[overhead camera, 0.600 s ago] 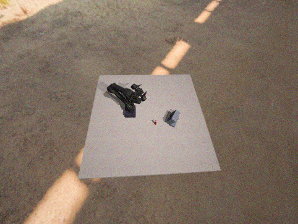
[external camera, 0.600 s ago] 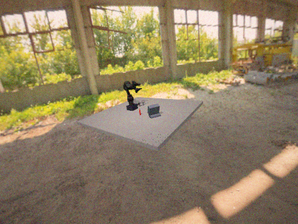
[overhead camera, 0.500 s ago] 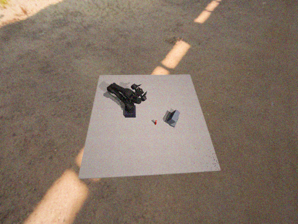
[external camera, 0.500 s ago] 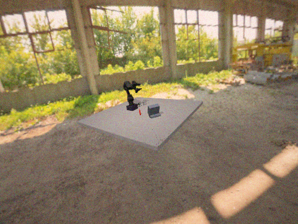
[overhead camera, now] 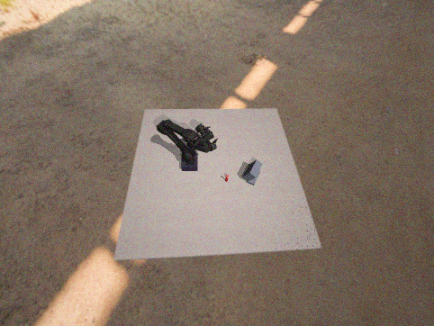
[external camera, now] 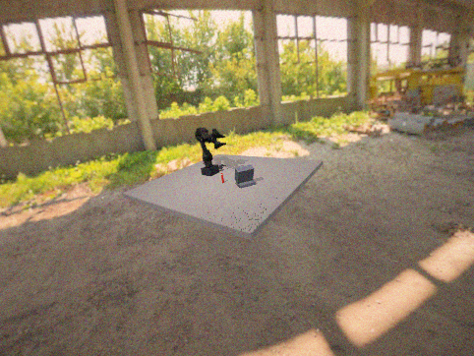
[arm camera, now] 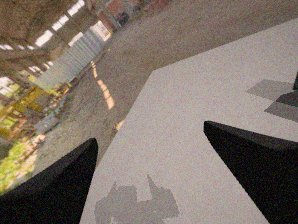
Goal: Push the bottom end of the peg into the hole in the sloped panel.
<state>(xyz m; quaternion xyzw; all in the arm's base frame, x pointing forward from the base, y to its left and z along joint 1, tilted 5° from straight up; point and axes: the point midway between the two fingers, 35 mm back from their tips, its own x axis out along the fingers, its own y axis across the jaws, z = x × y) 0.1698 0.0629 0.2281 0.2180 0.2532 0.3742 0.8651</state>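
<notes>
My gripper tip is now 110 mm short of the red peg, 210 mm to the left of it and 240 mm above it. From my gripper tip the other things lie so: sloped panel 300 mm ahead, 160 mm to the right, 220 mm below.
</notes>
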